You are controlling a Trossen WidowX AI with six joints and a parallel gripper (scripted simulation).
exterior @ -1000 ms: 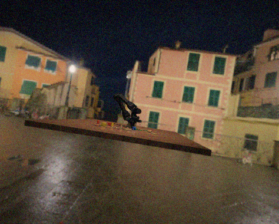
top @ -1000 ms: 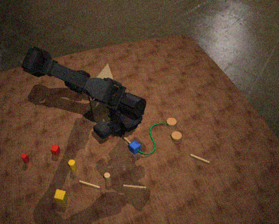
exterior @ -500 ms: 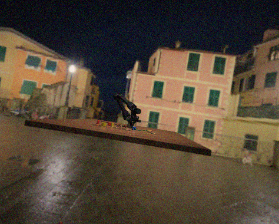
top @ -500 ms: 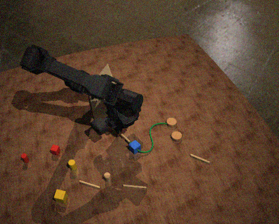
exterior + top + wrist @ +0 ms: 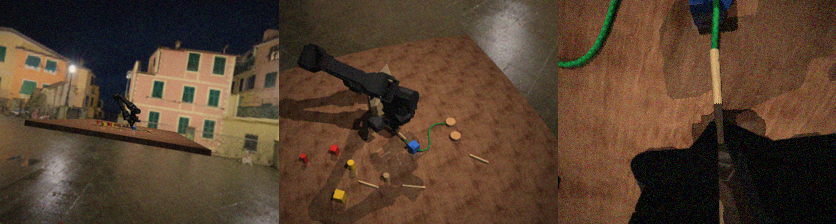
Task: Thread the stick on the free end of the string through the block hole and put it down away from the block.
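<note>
Right now my gripper tip is 100 mm short of the blue cube, 50 mm to the right of it and 10 mm below it. Also, from my gripper tip: wooden peg 200 mm ahead, 60 mm to the right, 10 mm above; yellow cylinder 180 mm to the right, 140 mm ahead, 10 mm above; thin wooden stick 40 mm ahead, 20 mm to the left, 10 mm above.
</note>
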